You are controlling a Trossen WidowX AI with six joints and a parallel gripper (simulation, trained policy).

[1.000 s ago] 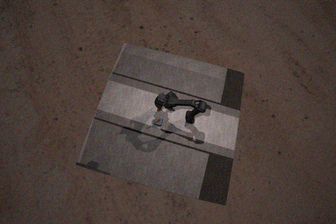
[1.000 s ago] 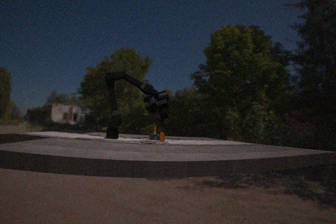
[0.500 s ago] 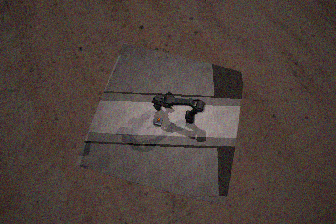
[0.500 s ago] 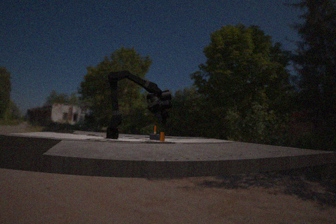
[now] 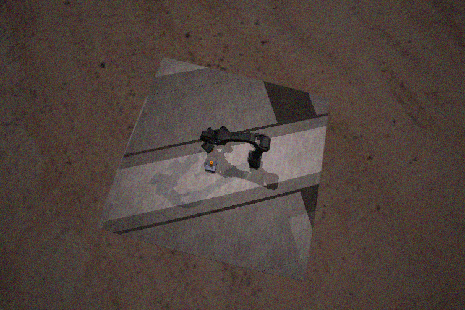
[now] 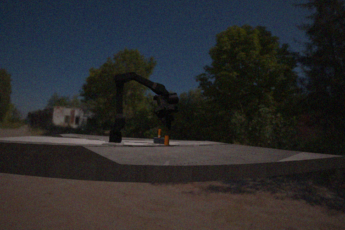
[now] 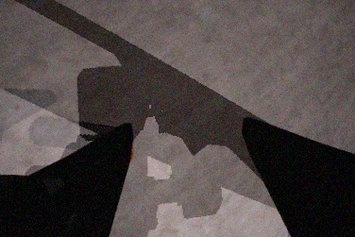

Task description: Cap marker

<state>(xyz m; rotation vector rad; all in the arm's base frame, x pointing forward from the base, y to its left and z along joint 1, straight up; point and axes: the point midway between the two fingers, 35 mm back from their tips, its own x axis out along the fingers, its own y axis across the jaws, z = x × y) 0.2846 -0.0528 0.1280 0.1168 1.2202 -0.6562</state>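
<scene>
The orange cap lies 70 mm below my gripper tip, 50 mm to the left of it and 10 mm ahead of it. Round my gripper tip: holder block 160 mm to the left, 80 mm below, 20 mm behind.
</scene>
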